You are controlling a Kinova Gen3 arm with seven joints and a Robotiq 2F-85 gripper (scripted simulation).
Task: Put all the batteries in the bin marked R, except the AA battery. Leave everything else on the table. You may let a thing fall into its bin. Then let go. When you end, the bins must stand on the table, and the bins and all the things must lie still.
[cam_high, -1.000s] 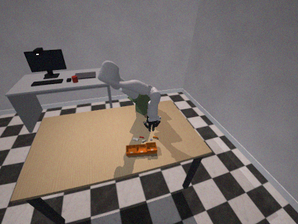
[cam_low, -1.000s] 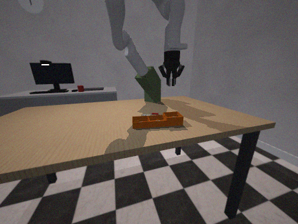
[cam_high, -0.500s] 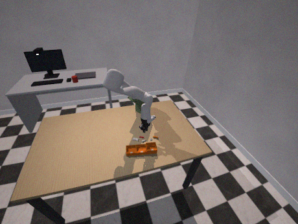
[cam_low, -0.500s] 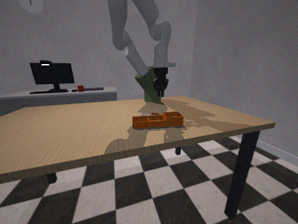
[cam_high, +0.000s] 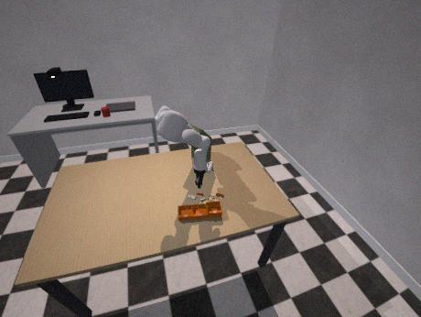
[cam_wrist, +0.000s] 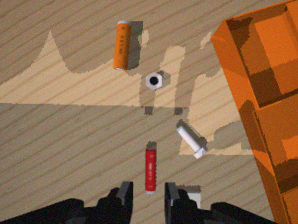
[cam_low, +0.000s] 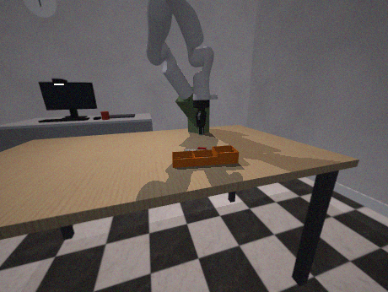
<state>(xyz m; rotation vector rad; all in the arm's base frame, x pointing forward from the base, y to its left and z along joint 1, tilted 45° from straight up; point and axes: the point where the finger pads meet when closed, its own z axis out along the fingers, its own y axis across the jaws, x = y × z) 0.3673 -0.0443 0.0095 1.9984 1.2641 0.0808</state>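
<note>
My hand is 90 mm above the thin red battery. The rest, counted from my hand: grey hex nut 90 mm below, 80 mm to the left, 50 mm ahead; then white domino tile 90 mm below, 60 mm to the right; then grey bolt 90 mm below, 50 mm ahead.
</note>
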